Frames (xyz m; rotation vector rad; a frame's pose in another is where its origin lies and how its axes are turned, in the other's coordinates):
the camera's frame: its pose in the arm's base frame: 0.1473 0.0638 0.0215 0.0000 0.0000 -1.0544
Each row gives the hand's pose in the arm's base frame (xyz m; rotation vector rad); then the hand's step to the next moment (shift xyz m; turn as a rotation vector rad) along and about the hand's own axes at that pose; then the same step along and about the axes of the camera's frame.
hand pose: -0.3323 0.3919 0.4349 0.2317 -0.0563 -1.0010
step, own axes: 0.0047 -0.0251 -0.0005 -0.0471 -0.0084 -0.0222
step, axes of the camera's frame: 0.0057 -0.0241 -0.0063 -0.0481 -0.0060 -0.0207
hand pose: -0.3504 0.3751 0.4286 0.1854 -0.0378 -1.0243
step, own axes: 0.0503 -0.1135 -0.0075 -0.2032 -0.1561 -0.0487
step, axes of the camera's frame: 0.0522 -0.1089 -0.0296 -0.2023 -0.1520 -0.0634
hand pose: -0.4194 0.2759 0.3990 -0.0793 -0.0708 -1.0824
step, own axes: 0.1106 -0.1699 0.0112 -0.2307 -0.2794 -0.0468
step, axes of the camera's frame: 0.1038 -0.1724 0.0269 -0.2336 -0.2744 -0.0605
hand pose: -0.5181 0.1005 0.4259 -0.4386 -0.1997 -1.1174
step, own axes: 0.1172 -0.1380 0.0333 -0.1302 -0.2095 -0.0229
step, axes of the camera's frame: 0.0796 -0.1275 0.1063 -0.1396 -0.2038 -0.0186
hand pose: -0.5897 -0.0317 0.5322 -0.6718 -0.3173 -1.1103
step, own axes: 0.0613 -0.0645 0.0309 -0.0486 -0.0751 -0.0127
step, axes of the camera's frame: 0.0221 -0.0460 0.0792 -0.0494 -0.0748 -0.0111
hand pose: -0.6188 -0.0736 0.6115 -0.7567 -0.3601 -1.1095
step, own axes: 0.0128 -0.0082 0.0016 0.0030 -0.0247 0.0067
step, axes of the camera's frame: 0.0072 -0.0062 0.0119 -0.0073 -0.0192 0.0156
